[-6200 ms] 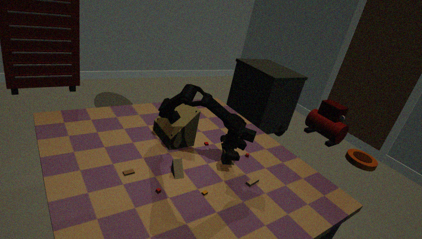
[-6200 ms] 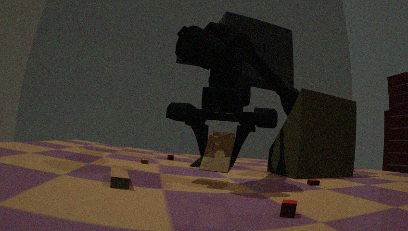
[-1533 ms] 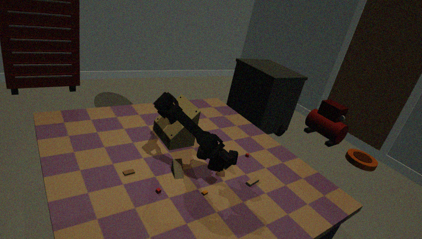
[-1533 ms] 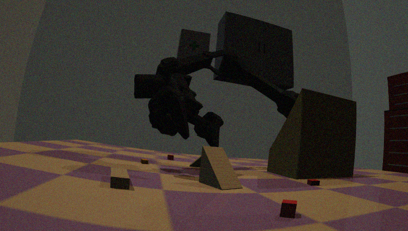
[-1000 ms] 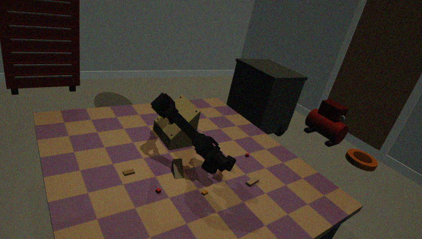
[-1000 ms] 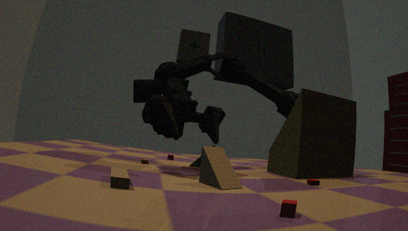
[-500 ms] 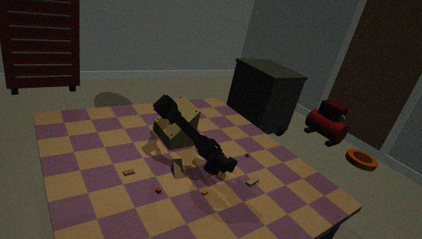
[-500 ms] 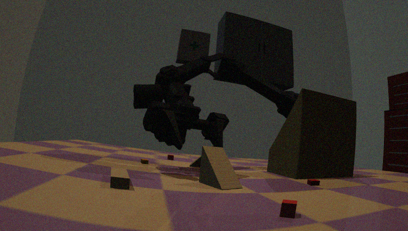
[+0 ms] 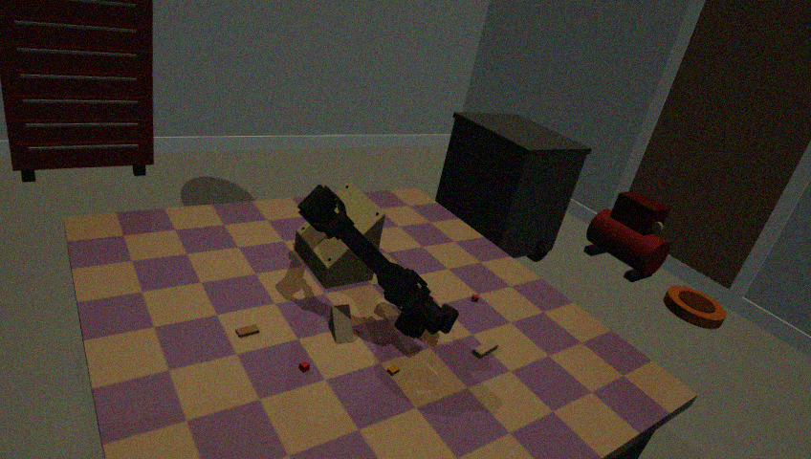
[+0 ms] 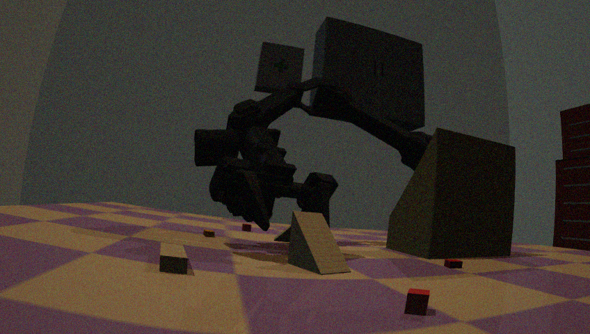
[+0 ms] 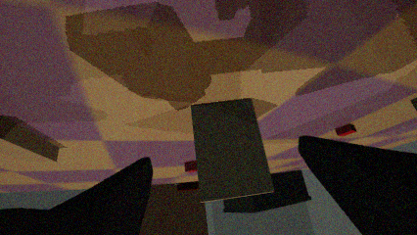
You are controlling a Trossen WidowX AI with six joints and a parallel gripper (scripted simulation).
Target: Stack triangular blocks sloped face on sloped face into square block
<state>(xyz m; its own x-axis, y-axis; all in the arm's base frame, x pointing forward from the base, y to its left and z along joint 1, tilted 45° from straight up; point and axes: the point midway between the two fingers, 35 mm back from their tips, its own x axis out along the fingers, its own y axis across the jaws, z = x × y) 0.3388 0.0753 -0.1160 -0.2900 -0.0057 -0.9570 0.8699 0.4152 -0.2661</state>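
Now: the triangular block 20 mm to the left of my gripper tip, 20 mm below it and 20 mm behind it. Also, from my gripper tip: orange cube 160 mm to the right, 140 mm ahead, 40 mm below.
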